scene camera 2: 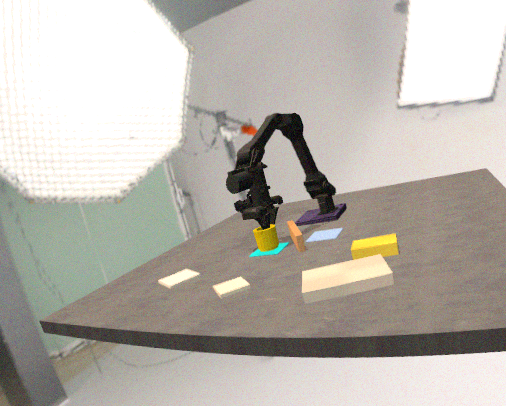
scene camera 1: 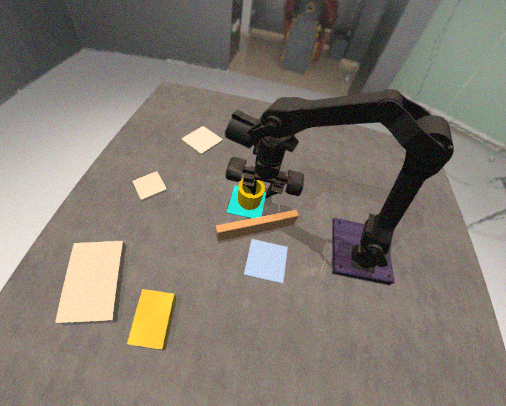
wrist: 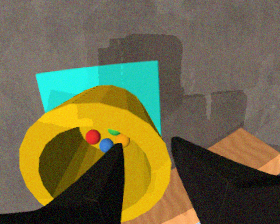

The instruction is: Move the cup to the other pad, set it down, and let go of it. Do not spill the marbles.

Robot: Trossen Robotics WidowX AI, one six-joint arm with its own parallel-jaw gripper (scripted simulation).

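Observation:
A cyan pad (wrist: 141,78) and a yellow cup (wrist: 54,153) are part of the robot's scene, as are an orange bar (scene camera 1: 270,222) and a large cream block (scene camera 1: 91,290), (scene camera 2: 368,273). In the wrist view the block is out of frame. The gripper (scene camera 1: 260,195), (scene camera 2: 269,232), (wrist: 147,146) is visible too.

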